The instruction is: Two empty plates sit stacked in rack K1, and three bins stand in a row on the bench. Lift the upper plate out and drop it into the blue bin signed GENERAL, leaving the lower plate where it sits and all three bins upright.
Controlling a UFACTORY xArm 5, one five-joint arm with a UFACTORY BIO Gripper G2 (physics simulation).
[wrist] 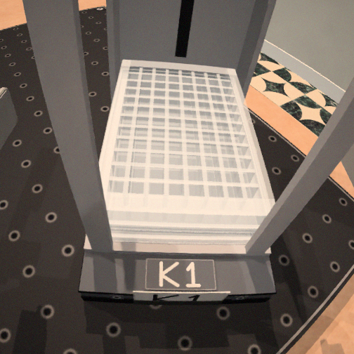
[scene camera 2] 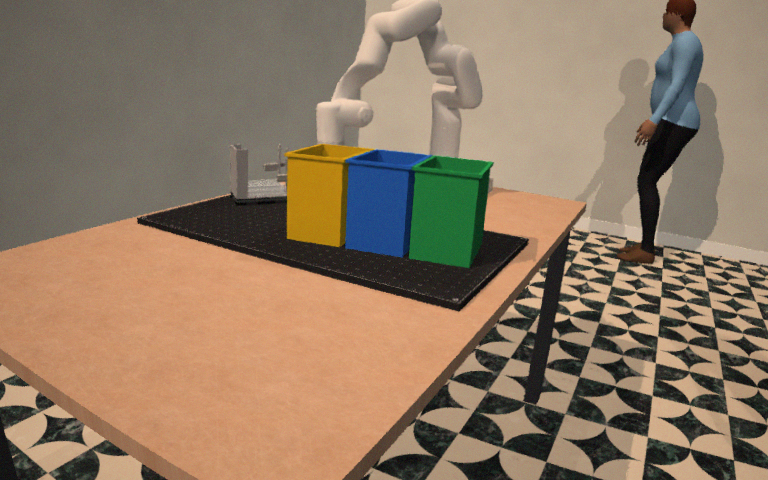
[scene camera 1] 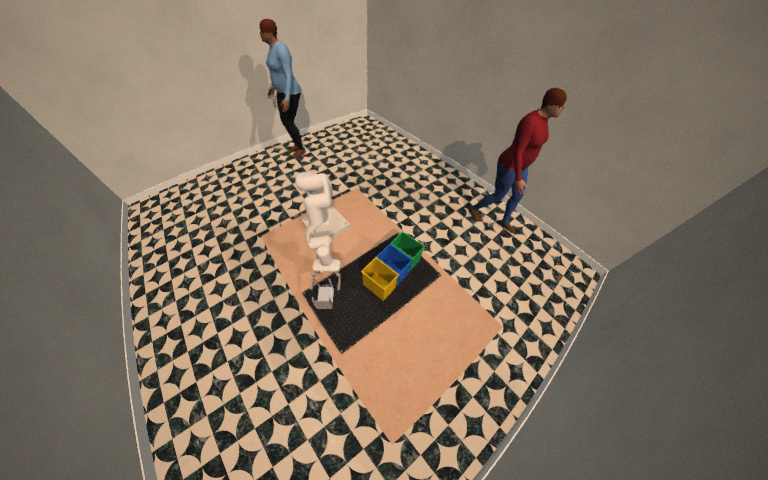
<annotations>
A yellow bin shows in scene camera 2 and in scene camera 1; in the wrist view it is out of frame. One and the same spot on the yellow bin: (scene camera 2: pixel 317 177) is (scene camera 1: pixel 391 284).
</annotations>
